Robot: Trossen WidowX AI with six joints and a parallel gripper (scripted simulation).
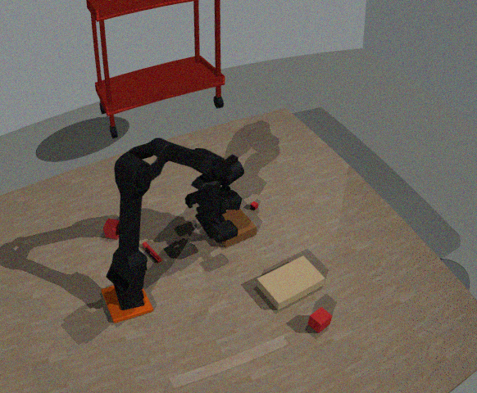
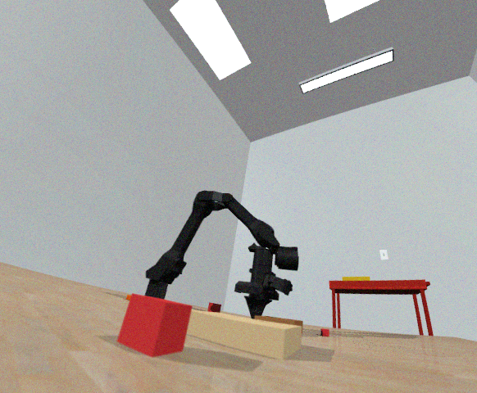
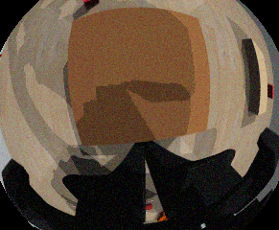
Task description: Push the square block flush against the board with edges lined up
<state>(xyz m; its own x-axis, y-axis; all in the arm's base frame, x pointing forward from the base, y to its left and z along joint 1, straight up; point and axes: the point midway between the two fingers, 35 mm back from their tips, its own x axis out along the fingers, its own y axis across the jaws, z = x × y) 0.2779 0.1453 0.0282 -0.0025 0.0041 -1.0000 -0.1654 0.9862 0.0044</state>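
Now: gripper tip 160 mm short of the tiny red cube and 70 mm to the right of it. Also, from my gripper tip: beige board: 130 mm ahead, 240 mm to the right, 10 mm above; then red bar: 170 mm behind; then brown square block: 60 mm ahead, 10 mm to the left, 10 mm above.
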